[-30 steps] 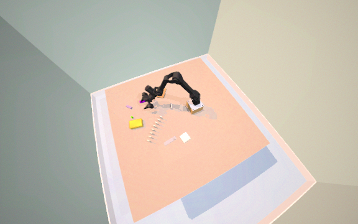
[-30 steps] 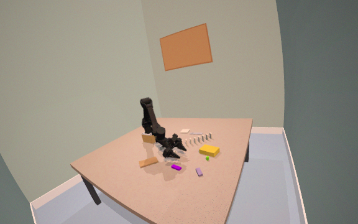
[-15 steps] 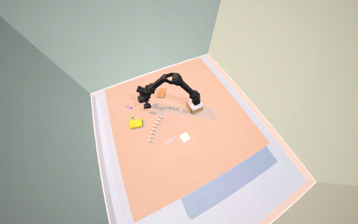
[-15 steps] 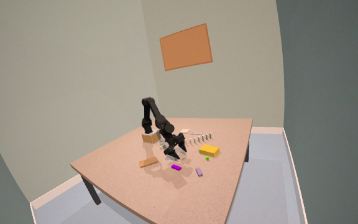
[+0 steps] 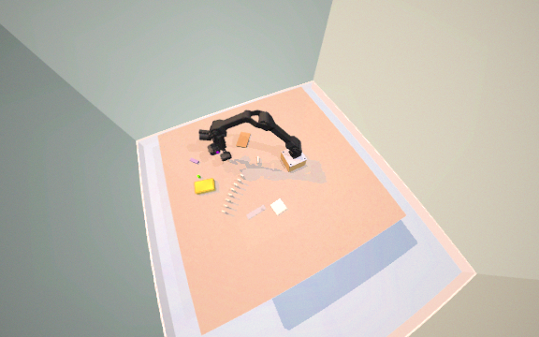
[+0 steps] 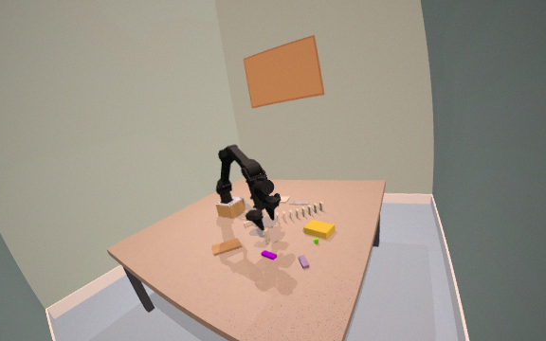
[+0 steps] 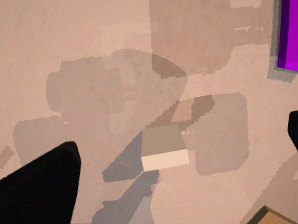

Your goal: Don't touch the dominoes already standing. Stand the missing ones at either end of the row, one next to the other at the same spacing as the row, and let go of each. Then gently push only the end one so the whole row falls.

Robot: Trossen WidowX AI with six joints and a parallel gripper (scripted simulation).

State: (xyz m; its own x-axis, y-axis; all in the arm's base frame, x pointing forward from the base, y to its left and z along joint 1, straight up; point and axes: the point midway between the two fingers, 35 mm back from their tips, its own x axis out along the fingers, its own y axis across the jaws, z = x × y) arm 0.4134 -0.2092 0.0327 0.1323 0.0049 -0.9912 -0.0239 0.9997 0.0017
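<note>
Now: the magenta block 5 cm ahead of my gripper tip, 10 cm to the right of it and 8 cm below it. Round my gripper tip: yellow block: 19 cm ahead, 11 cm to the left, 7 cm below; then orange flat piece: 18 cm behind, 11 cm to the right, 8 cm below; then small green cube: 20 cm ahead, 3 cm to the left, 7 cm below.
</note>
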